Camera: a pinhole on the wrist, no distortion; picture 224 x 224 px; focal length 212.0 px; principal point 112.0 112.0 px. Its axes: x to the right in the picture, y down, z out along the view. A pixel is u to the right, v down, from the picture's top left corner.
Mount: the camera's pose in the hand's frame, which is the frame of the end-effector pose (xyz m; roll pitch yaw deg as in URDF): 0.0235 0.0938 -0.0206 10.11 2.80 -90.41
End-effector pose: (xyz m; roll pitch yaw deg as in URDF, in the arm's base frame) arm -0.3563 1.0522 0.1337 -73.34 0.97 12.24
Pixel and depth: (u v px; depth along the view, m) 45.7 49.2 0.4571
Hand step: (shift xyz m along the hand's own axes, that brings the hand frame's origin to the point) -0.1892 0.2173 0.4121
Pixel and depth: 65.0 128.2 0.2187
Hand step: 0.0018 0.1317 0.1997
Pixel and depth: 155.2 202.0 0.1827
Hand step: 0.0675 0.0468 0.1708
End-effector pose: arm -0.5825 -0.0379 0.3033 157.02 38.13 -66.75
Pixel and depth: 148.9 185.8 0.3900
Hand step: 0.0881 0.0056 0.3834
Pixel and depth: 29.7 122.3 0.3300
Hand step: -0.0178 0.2060 0.3130
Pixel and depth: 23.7 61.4 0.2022
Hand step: -0.0590 0.1692 0.1739
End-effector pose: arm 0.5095 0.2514 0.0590 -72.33 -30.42 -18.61
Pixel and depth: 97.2 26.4 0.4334
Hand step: -0.2248 0.1065 0.3764
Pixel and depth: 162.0 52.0 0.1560
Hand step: -0.0477 0.0504 0.1233
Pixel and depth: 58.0 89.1 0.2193
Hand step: -0.0380 0.1397 0.1936
